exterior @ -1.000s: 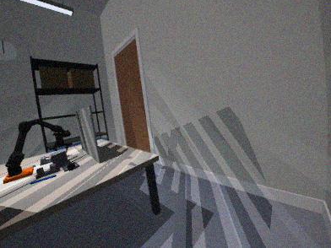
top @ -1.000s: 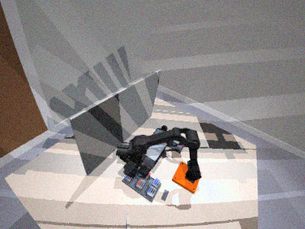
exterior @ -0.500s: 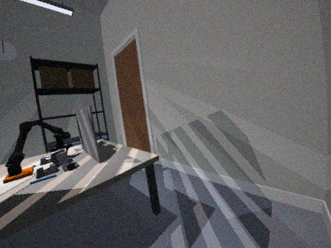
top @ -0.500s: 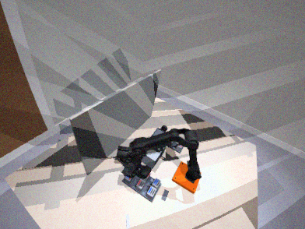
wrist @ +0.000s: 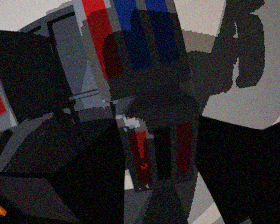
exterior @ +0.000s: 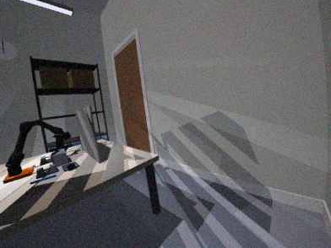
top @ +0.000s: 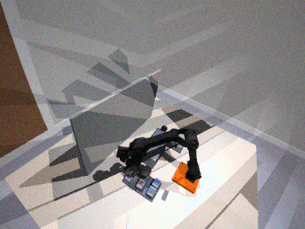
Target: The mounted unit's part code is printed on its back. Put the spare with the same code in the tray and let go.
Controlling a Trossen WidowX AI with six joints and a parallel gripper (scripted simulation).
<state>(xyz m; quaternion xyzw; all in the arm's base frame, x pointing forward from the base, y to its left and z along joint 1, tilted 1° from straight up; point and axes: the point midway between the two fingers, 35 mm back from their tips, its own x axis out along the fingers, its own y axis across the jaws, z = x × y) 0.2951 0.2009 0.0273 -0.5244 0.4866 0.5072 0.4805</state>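
Right now the grey tray is 36 cm to the right of my gripper tip, 5 cm ahead of it and 1 cm below it. Also, from my gripper tip: grey upright panel 22 cm ahead, 21 cm above, 15 cm to the right; grey mounted unit 16 cm to the right, 3 cm above, 2 cm behind; grey hex key 22 cm behind, 2 cm below, 1 cm to the right.
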